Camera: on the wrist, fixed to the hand. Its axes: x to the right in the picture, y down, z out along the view.
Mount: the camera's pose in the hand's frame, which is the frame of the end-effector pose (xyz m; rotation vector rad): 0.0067 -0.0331 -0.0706 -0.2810 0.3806 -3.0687
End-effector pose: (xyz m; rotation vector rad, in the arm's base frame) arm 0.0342 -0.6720 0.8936 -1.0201 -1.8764 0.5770
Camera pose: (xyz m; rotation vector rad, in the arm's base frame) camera 0.0802 -0.6858 0.9554 1.7905 -1.0313 -1.4845
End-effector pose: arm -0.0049 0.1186 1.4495 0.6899 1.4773 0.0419
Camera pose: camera -0.0813 0.1228 1.4329 2.2010 -1.2354 1.7960
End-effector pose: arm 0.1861 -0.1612 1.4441 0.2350 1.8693 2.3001
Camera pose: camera 0.1646 -0.2203 1.3975 -1.6072 0.0667 -0.0059
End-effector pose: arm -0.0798 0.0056 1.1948 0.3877 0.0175 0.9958
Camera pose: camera -0.0626 0.0171 1.1193 -0.3407 0.5930 -1.9787
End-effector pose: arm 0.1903 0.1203 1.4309 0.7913 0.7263 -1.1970
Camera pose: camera 0.1544 0.1704 1.3827 0.7465 -1.1716 1.4893
